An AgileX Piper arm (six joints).
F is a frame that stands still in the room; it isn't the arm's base.
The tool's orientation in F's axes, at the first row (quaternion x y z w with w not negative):
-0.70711, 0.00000, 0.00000, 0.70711
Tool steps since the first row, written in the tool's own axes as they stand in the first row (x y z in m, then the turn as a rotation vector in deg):
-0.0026, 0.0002, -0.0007, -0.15, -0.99, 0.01
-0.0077, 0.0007, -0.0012, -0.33, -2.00, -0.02
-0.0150, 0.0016, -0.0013, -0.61, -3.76, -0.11
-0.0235, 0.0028, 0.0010, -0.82, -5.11, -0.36
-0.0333, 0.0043, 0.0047, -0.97, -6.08, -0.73
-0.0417, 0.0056, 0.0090, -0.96, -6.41, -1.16
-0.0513, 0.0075, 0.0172, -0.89, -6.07, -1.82
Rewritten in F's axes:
-0.0026, -0.0007, -0.0002, -0.15, 0.01, 0.99
-0.0077, -0.0012, -0.0007, -0.33, -0.02, 2.00
-0.0150, -0.0013, -0.0016, -0.61, -0.11, 3.76
-0.0235, 0.0010, -0.0028, -0.82, -0.36, 5.11
-0.0333, 0.0047, -0.0043, -0.97, -0.73, 6.08
-0.0417, 0.0090, -0.0056, -0.96, -1.16, 6.41
-0.0513, 0.0172, -0.0075, -0.89, -1.82, 6.07

